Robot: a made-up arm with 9 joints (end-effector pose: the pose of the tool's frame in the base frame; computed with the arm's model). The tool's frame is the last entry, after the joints. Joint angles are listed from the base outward.
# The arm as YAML. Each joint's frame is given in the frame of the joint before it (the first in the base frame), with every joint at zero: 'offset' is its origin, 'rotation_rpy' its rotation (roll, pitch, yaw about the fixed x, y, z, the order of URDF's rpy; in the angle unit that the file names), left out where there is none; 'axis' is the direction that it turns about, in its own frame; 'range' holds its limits. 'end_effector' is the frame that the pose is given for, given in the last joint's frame.
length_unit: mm
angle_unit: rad
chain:
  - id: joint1
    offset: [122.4, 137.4, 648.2]
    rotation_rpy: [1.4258, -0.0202, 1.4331]
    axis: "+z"
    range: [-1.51, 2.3]
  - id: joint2
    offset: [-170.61, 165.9, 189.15]
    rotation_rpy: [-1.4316, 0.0, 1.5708]
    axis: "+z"
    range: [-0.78, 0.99]
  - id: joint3
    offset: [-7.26, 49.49, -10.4]
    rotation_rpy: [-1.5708, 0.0, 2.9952]
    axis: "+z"
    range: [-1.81, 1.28]
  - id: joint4
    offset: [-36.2, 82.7, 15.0]
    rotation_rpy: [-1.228, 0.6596, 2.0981]
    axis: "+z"
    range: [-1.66, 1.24]
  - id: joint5
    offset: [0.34, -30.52, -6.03]
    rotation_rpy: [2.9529, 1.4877, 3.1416]
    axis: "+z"
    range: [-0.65, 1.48]
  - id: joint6
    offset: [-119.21, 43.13, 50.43]
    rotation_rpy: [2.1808, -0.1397, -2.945]
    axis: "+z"
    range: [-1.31, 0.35]
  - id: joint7
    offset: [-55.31, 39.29, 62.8]
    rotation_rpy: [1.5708, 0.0, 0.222]
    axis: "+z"
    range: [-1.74, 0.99]
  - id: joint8
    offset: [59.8, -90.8, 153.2]
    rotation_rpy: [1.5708, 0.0, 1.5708]
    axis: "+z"
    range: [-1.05, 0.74]
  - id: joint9
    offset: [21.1, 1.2, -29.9]
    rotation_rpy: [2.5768, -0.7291, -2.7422]
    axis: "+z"
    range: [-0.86, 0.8]
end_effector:
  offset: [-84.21, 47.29, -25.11]
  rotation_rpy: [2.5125, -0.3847, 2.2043]
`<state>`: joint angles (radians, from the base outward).
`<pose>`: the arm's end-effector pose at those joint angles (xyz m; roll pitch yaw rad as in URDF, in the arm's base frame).
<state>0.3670 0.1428 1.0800 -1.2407 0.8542 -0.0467 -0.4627 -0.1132 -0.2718</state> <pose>0.3637 -0.1403 0.6908 1.1550 1.0777 1.1312</pose>
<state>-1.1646 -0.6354 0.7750 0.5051 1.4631 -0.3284 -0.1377 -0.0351 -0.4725</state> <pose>0.4781 0.2563 0.7819 -2.3783 1.0715 -1.5886</pose>
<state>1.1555 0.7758 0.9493 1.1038 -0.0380 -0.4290 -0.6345 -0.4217 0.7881</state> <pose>0.2948 -0.1732 0.5888 2.1634 -0.5978 -0.2059</pose>
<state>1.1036 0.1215 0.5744 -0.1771 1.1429 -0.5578 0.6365 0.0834 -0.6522</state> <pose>0.4271 -0.1187 0.6803 1.4066 -0.0880 1.0237</pose>
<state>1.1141 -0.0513 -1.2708 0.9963 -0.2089 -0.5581 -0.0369 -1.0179 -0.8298</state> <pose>0.3330 -0.0225 0.7136 -0.0777 -0.1671 0.4526</pose>
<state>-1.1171 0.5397 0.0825 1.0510 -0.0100 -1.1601 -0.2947 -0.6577 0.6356</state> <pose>0.2678 0.2034 0.9308 -1.2401 -0.2607 -0.7242</pose>
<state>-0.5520 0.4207 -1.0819 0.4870 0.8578 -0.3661 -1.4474 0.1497 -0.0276</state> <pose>0.4153 0.1155 0.7948 2.7819 -0.2829 -0.4240</pose>
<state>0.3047 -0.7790 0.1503 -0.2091 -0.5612 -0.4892 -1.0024 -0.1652 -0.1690</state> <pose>0.3064 -0.1087 0.7691 -0.2735 1.1122 -0.3081</pose>
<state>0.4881 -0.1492 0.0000 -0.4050 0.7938 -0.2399 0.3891 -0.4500 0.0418</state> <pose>0.3573 -0.1259 0.8069 -0.5929 1.1039 -1.2843</pose>
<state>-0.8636 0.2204 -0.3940 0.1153 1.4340 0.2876 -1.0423 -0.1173 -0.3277</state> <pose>0.4543 0.2080 0.7006 3.0678 0.3753 -0.5361</pose>
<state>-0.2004 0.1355 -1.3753 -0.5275 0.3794 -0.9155 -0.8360 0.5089 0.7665</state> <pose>0.2136 0.0291 0.8658 -1.0556 -0.7548 -2.5574</pose>
